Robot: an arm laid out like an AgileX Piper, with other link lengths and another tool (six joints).
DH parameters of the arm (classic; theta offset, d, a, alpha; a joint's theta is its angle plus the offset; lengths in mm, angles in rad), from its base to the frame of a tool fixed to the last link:
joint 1: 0 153.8 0 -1.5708
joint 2: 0.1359 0 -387.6 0
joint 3: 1.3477 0 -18.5 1.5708
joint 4: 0 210.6 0 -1.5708
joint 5: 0 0 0 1.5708
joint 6: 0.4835 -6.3 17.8 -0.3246
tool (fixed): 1.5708 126.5 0 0
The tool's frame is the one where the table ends.
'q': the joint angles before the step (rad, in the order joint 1, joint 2, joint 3, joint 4, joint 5, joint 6). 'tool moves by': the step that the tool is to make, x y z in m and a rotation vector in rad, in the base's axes. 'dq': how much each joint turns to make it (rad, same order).
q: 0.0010, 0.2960, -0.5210, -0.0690, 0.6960, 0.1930
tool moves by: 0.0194, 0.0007, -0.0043, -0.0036, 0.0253, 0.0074
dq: 0.0000, 0.0681, 0.0571, -0.0002, -0.1001, -0.0019
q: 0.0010, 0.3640, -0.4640, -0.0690, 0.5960, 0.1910
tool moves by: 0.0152, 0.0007, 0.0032, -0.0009, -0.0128, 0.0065
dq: -0.0001, 0.0561, 0.0263, 0.0001, -0.0954, -0.0001
